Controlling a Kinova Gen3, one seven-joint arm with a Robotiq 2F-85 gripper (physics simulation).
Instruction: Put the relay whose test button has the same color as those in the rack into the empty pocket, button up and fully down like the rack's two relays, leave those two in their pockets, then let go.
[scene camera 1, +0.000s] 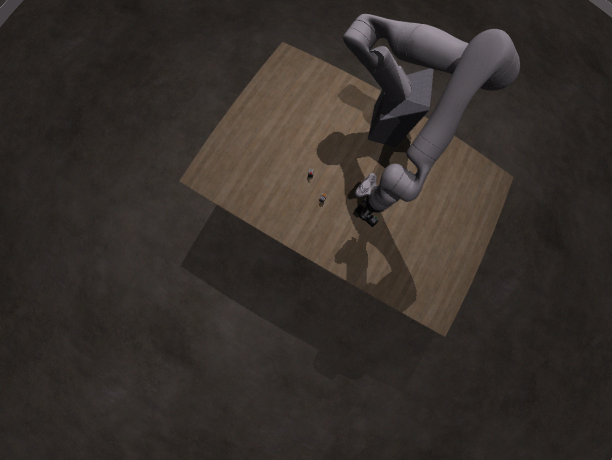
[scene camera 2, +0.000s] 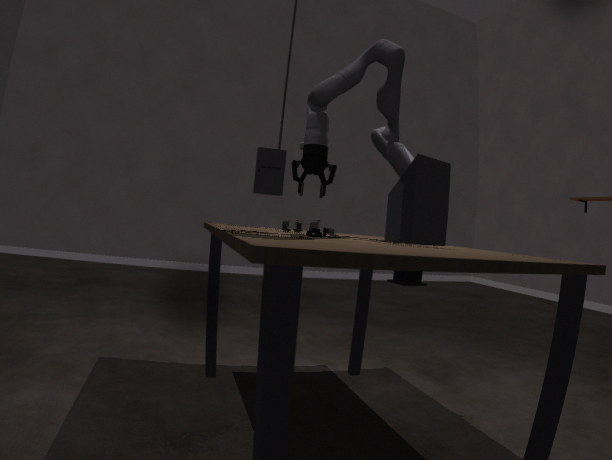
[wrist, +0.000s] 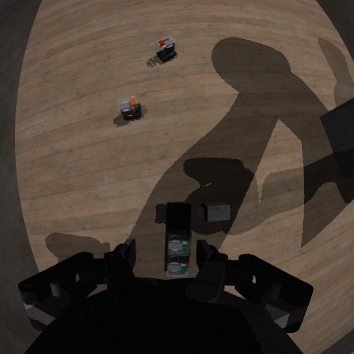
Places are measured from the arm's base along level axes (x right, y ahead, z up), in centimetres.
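Pixels of known places: gripper, fingertip midpoint: (scene camera 1: 366, 209) (scene camera 2: 311, 196) (wrist: 165, 249); arm's base, origin of the base link: (scene camera 1: 400, 93) (scene camera 2: 418, 183).
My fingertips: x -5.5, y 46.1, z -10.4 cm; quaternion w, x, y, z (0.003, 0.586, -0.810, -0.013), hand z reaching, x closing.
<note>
Ahead of a thing's pixels: the offset from my fingertips to its top centre. "spot": to the spot under its first point. Level surfaces: height alone.
In the wrist view the black rack @(spot: dy -2.3, dx +2.1, dz -9.5 cm) (wrist: 178, 204) (scene camera 2: 314, 233) has an empty pocket @(spot: dy -1.9, dx -0.2, dz -11.4 cm) (wrist: 179, 218) at its far end. Two relays with green buttons, one in the middle pocket @(spot: dy -0.6, dx -2.4, dz -7.0 cm) (wrist: 176, 244) and one in the near pocket @(spot: dy +0.3, dx -5.3, dz -6.9 cm) (wrist: 176, 265), sit button up. A grey, clear-cased relay @(dy -6.8, dx -0.5, dz -8.9 cm) (wrist: 217, 213) (scene camera 2: 330, 232) lies on its side on the table, just right of the empty pocket and apart from the rack. Its dark base faces the rack; its button colour cannot be made out. My gripper (wrist: 165, 249) (scene camera 2: 311, 191) is open and empty, above the rack, its fingers on either side of it in the wrist view.
A relay with an orange button @(dy +0.2, dx +17.2, dz -7.3 cm) (wrist: 131, 108) (scene camera 1: 323, 198) and one with a red button @(dy -7.8, dx +26.0, dz -7.3 cm) (wrist: 166, 50) (scene camera 1: 310, 173) stand on the wooden table @(dz -11.7 cm) (scene camera 1: 260, 130) (scene camera 2: 400, 255), away from the rack. The arm's grey pedestal (scene camera 1: 397, 122) (scene camera 2: 432, 200) stands at the table's far side.
</note>
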